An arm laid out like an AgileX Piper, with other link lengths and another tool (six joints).
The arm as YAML. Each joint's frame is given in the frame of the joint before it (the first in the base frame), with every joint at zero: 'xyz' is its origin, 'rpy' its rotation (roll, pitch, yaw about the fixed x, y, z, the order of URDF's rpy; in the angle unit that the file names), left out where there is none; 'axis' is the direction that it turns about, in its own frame. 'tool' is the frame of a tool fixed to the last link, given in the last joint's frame.
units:
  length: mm
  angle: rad
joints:
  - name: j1
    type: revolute
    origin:
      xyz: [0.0, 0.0, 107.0]
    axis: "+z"
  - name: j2
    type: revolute
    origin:
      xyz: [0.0, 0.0, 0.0]
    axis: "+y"
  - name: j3
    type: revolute
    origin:
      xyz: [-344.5, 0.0, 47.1]
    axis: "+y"
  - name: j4
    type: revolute
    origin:
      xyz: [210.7, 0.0, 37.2]
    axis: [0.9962, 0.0, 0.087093]
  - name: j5
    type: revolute
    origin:
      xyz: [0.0, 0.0, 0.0]
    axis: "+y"
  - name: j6
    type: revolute
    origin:
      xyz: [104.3, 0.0, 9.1]
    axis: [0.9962, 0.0, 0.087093]
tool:
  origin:
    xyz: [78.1, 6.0, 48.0]
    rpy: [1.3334, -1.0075, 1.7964]
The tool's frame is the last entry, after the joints.
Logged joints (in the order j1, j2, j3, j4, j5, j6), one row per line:
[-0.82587 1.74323 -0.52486 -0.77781 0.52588 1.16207]
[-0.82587 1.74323 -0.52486 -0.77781 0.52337 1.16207]
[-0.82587 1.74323 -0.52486 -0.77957 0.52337 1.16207]
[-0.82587 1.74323 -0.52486 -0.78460 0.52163 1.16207]
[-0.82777 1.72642 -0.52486 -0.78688 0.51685 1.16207]
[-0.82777 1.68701 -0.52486 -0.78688 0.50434 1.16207]
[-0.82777 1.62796 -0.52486 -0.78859 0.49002 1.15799]
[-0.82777 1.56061 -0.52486 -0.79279 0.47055 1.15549]
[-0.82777 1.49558 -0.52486 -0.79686 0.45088 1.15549]
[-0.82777 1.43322 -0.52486 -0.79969 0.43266 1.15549]
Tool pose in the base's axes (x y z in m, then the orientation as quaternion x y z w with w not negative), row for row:
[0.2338 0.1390 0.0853 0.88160 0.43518 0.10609 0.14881]
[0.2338 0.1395 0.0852 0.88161 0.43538 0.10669 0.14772]
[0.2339 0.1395 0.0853 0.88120 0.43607 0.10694 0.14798]
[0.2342 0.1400 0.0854 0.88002 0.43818 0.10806 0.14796]
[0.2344 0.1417 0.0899 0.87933 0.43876 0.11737 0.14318]
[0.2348 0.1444 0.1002 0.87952 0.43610 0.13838 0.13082]
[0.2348 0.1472 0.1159 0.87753 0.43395 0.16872 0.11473]
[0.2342 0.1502 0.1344 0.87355 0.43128 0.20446 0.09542]
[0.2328 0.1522 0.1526 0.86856 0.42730 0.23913 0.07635]
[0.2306 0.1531 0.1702 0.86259 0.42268 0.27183 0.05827]
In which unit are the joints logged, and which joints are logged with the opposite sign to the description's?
The joints are logged in radians. Opposite sign: j1.
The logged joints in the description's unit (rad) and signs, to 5 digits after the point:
[0.82587 1.74323 -0.52486 -0.77781 0.52588 1.16207]
[0.82587 1.74323 -0.52486 -0.77781 0.52337 1.16207]
[0.82587 1.74323 -0.52486 -0.77957 0.52337 1.16207]
[0.82587 1.74323 -0.52486 -0.78460 0.52163 1.16207]
[0.82777 1.72642 -0.52486 -0.78688 0.51685 1.16207]
[0.82777 1.68701 -0.52486 -0.78688 0.50434 1.16207]
[0.82777 1.62796 -0.52486 -0.78859 0.49002 1.15799]
[0.82777 1.56061 -0.52486 -0.79279 0.47055 1.15549]
[0.82777 1.49558 -0.52486 -0.79686 0.45088 1.15549]
[0.82777 1.43322 -0.52486 -0.79969 0.43266 1.15549]

